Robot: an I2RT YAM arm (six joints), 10 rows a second.
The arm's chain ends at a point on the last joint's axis. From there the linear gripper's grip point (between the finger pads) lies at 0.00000 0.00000 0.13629 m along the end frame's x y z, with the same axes.
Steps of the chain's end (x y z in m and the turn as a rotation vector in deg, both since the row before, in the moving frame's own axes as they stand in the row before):
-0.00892, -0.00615, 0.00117, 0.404, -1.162, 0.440
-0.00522, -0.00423, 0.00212, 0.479, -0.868, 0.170
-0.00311, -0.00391, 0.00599, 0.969, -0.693, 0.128
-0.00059, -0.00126, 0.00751, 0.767, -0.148, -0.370
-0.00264, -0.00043, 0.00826, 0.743, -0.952, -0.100
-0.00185, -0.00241, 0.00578, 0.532, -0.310, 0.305
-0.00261, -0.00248, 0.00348, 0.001, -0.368, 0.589
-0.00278, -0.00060, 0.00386, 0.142, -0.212, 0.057
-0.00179, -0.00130, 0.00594, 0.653, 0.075, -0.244
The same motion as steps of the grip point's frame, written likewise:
-0.01168, -0.00712, 0.00114, 0.404, -1.162, 0.440
-0.00728, -0.00537, 0.00210, 0.479, -0.868, 0.170
-0.00476, -0.00622, 0.00596, 0.969, -0.693, 0.128
-0.00095, -0.00308, 0.00750, 0.767, -0.148, -0.370
-0.00491, -0.00220, 0.00823, 0.743, -0.952, -0.100
-0.00258, -0.00368, 0.00577, 0.532, -0.310, 0.305
-0.00349, -0.00249, 0.00348, 0.001, -0.368, 0.589
-0.00328, -0.00094, 0.00386, 0.142, -0.212, 0.057
-0.00161, -0.00285, 0.00593, 0.653, 0.075, -0.244

